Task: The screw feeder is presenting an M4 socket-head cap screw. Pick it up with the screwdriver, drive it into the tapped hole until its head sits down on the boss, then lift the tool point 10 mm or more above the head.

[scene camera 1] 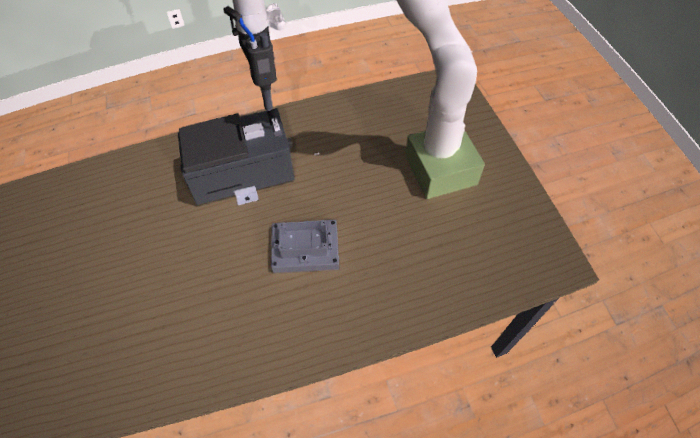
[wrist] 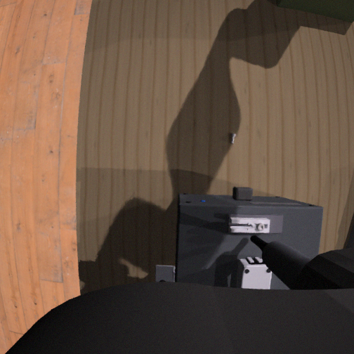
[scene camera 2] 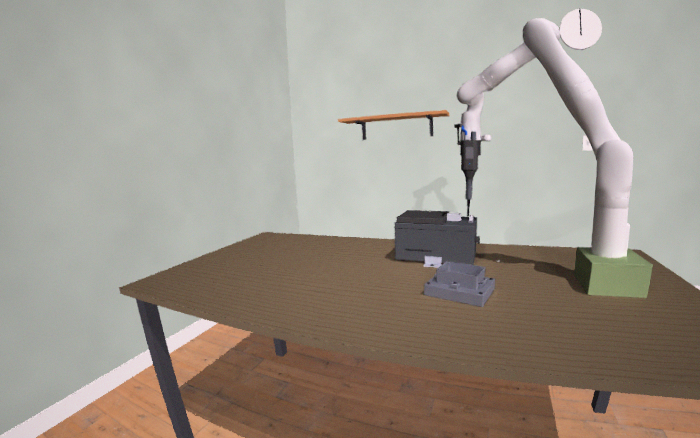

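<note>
My screwdriver [scene camera 1: 269, 114] [scene camera 2: 468, 213] [wrist: 254, 239] points down just above the top of the dark screw feeder [scene camera 1: 242, 178] [scene camera 2: 433, 242] [wrist: 210, 240]. Its tip looks bare in the wrist view, beside the feeder's silver pick-up block [scene camera 1: 276, 124] [scene camera 2: 470, 219] [wrist: 240, 225]. A small round shape like a screw head [wrist: 260, 227] shows in that block. A small silver screw [scene camera 1: 316, 153] [scene camera 2: 498, 260] [wrist: 232, 138] lies on its side on the table, off the feeder's right side. The grey housing [scene camera 1: 304, 267] [scene camera 2: 454, 295] stands in front of the feeder, with a dark hole in its front boss [scene camera 1: 304, 257] [scene camera 2: 454, 285].
A silver bracket [scene camera 1: 246, 196] [scene camera 2: 432, 261] [wrist: 165, 273] sits at the feeder's lower front. A light block [scene camera 1: 253, 131] [scene camera 2: 453, 216] [wrist: 256, 276] stands on the feeder's top. The arm's green base [scene camera 1: 454, 175] [scene camera 2: 614, 278] [wrist: 320, 7] stands on the table [scene camera 1: 206, 320] [scene camera 2: 309, 309] to the right.
</note>
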